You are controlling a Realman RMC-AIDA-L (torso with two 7-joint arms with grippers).
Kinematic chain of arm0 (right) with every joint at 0, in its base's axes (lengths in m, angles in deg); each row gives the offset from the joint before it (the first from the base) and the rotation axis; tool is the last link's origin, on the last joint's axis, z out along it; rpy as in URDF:
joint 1: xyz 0 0 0.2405 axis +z
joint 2: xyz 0 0 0 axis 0.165 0.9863 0
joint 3: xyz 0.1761 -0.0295 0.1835 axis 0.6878 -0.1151 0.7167
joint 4: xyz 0 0 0 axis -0.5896 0.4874 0.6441
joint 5: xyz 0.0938 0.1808 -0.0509 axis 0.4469 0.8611 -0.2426
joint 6: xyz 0 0 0 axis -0.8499 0.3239 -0.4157
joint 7: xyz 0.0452 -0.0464 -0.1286 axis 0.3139 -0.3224 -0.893
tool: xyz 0 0 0 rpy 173.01 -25.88 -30.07
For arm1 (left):
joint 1: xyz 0 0 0.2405 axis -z
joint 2: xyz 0 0 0 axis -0.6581 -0.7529 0
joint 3: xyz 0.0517 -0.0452 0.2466 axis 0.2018 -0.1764 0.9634
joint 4: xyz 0 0 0 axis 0.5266 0.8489 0.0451
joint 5: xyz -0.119 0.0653 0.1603 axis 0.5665 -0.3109 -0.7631
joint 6: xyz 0 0 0 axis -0.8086 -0.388 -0.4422
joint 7: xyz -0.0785 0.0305 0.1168 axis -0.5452 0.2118 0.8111
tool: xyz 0 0 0 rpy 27.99 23.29 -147.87
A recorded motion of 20 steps. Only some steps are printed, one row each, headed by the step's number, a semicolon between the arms.
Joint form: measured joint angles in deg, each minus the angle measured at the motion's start. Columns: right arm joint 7, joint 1, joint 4, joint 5, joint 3, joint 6, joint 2; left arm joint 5, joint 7, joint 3, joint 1, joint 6, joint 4, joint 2.
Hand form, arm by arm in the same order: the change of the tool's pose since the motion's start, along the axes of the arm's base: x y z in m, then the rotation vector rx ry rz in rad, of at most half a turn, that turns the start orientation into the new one. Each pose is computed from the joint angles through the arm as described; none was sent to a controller.
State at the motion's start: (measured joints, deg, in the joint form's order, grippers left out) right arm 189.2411 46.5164 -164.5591 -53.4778 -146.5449 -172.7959 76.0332; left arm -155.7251 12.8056 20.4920 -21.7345 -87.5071 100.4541 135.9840
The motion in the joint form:
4: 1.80 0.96 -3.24 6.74 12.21 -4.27 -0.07; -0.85 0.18 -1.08 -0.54 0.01 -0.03 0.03
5: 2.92 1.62 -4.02 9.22 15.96 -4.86 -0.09; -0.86 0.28 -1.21 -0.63 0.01 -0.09 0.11
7: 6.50 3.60 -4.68 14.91 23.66 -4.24 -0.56; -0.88 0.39 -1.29 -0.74 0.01 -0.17 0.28
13: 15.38 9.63 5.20 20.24 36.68 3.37 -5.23; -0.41 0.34 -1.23 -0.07 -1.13 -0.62 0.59
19: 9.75 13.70 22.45 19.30 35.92 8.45 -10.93; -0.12 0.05 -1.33 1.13 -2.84 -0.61 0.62
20: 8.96 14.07 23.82 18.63 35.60 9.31 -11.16; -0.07 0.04 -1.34 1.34 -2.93 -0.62 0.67
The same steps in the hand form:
4: -0.0180 0.0110 0.0484 0.0665 0.2036 -0.0496; -0.0054 -0.0041 0.0010 0.0049 0.0049 0.0193
5: -0.0252 0.0148 0.0643 0.0925 0.2775 -0.0645; -0.0057 -0.0048 0.0005 0.0061 0.0031 0.0212
7: -0.0407 0.0257 0.1006 0.1571 0.4508 -0.1112; -0.0059 -0.0057 -0.0007 0.0059 0.0001 0.0229
13: -0.0383 0.0747 0.1658 0.2884 0.7399 -0.3603; 0.0011 -0.0043 -0.0040 -0.0065 -0.0270 0.0013
19: -0.0125 0.1131 0.1574 0.3104 0.6975 -0.4590; 0.0104 -0.0004 -0.0039 -0.0210 -0.0495 -0.0338
20: -0.0099 0.1165 0.1540 0.3192 0.6818 -0.4649; 0.0118 0.0006 -0.0041 -0.0217 -0.0519 -0.0383

